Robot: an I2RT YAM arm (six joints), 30 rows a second.
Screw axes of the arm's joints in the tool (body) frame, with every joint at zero. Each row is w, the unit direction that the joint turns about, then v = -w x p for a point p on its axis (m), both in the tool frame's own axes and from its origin. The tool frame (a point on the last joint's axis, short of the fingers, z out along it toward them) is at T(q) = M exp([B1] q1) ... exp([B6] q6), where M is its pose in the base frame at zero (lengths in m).
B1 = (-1, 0, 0, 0, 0.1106, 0)
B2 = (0, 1, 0, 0.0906, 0, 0.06)
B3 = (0, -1, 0, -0.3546, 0, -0.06)
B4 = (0, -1, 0, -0.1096, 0, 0)
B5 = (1, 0, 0, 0, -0.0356, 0)
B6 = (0, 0, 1, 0, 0, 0)
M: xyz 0.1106 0 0.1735 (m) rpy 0 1.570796 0 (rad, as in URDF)
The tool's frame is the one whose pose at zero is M.
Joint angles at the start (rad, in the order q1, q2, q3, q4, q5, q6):
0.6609, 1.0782, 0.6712, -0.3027, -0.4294, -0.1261
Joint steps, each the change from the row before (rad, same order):
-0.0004, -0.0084, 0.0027, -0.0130, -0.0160, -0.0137
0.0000, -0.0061, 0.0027, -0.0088, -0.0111, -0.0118
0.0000, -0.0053, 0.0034, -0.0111, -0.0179, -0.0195
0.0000, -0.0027, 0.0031, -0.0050, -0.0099, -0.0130
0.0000, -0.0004, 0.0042, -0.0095, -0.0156, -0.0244
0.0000, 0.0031, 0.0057, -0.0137, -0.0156, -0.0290
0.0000, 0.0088, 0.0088, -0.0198, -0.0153, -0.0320
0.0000, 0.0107, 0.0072, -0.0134, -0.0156, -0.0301
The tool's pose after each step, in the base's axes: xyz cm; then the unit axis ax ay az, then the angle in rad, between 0 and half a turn. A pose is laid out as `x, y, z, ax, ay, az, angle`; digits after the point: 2 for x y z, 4 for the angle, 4 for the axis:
16.65, 14.88, 23.66, -0.4575, 0.8305, 0.3176, 2.4460
16.53, 14.83, 23.82, -0.4642, 0.8258, 0.3204, 2.4459
16.40, 14.80, 23.96, -0.4747, 0.8181, 0.3245, 2.4478
16.34, 14.79, 24.09, -0.4817, 0.8132, 0.3267, 2.4461
16.27, 14.80, 24.18, -0.4936, 0.8051, 0.3289, 2.4477
16.23, 14.83, 24.21, -0.5066, 0.7966, 0.3297, 2.4534
16.23, 14.89, 24.19, -0.5197, 0.7883, 0.3294, 2.4660
16.28, 14.99, 24.13, -0.5321, 0.7798, 0.3300, 2.4765

